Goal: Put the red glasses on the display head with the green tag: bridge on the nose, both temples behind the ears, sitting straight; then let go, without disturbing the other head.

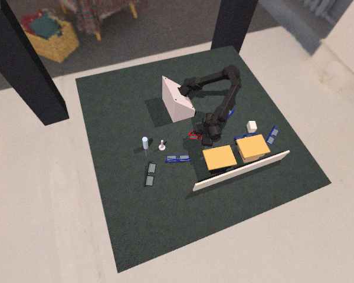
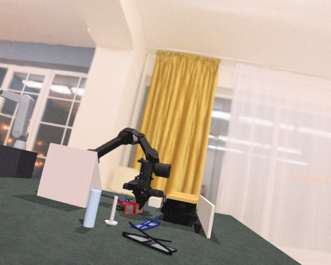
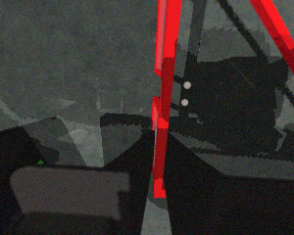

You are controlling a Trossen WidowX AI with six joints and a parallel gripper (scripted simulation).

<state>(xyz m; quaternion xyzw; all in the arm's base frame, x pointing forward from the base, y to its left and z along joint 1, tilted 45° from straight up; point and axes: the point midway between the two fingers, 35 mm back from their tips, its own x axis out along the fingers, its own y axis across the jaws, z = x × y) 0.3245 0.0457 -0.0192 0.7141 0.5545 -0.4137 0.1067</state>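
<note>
The white peg lies 27 cm to the right of my gripper tip, 5 cm behind it and 1 cm above it. Also, from my gripper tip: white cube (33 cm to the left, 5 cm ahead, 1 cm above); pale blue cylinder (36 cm to the right, 9 cm behind, 3 cm above); long white board (29 cm ahead, 9 cm to the left, 4 cm above).
</note>
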